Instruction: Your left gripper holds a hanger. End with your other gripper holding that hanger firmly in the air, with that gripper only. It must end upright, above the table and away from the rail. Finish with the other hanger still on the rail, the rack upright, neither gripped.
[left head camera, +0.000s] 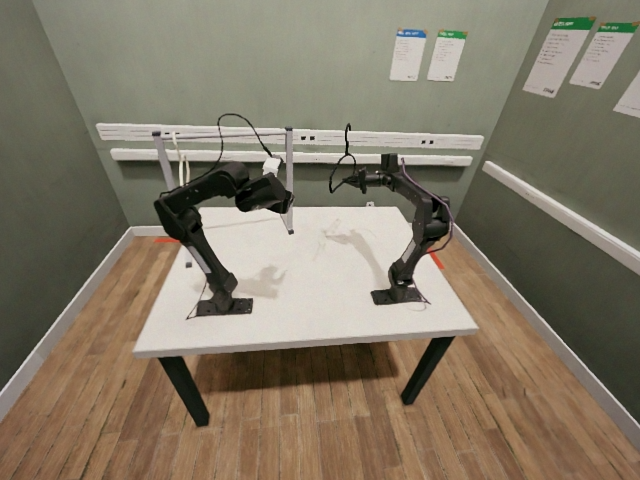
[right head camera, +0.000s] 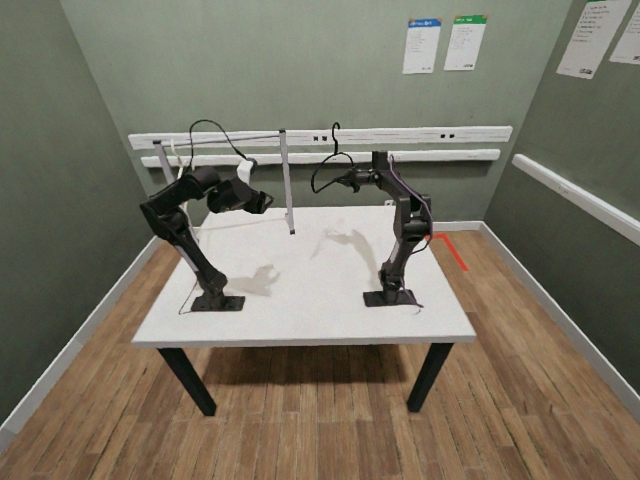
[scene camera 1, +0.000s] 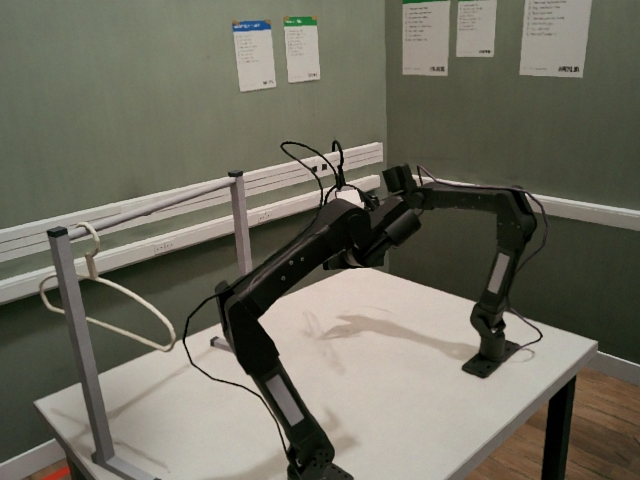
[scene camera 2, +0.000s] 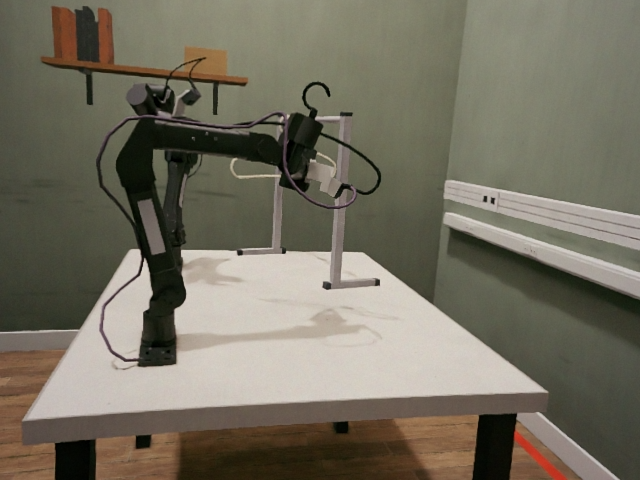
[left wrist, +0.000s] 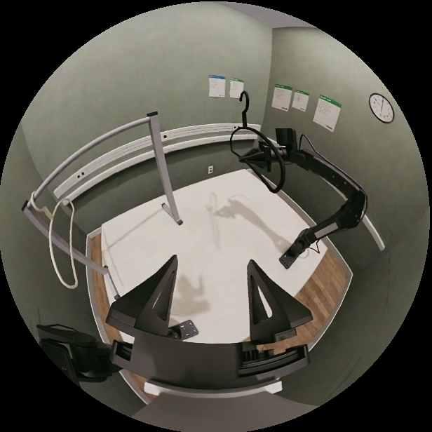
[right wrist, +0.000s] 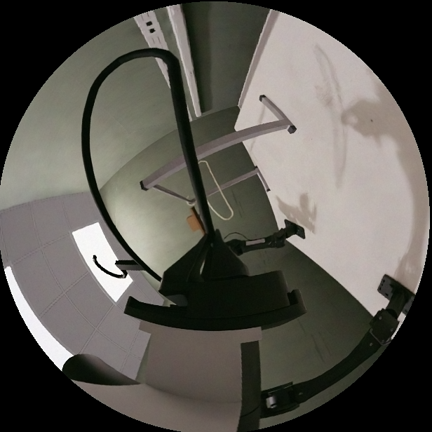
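Note:
The black hanger is in the air above the table, hook up and roughly upright, apart from the rail. My right gripper is shut on its lower bar. My left gripper is open and empty, apart from the hanger, with its fingers pointing at the table. The cream hanger hangs by its hook on the rail. The rack stands upright.
The rack stands at the back left of the white table in the head views. My left arm bends over the left part of the table, in front of the rack. My right arm reaches in from the right.

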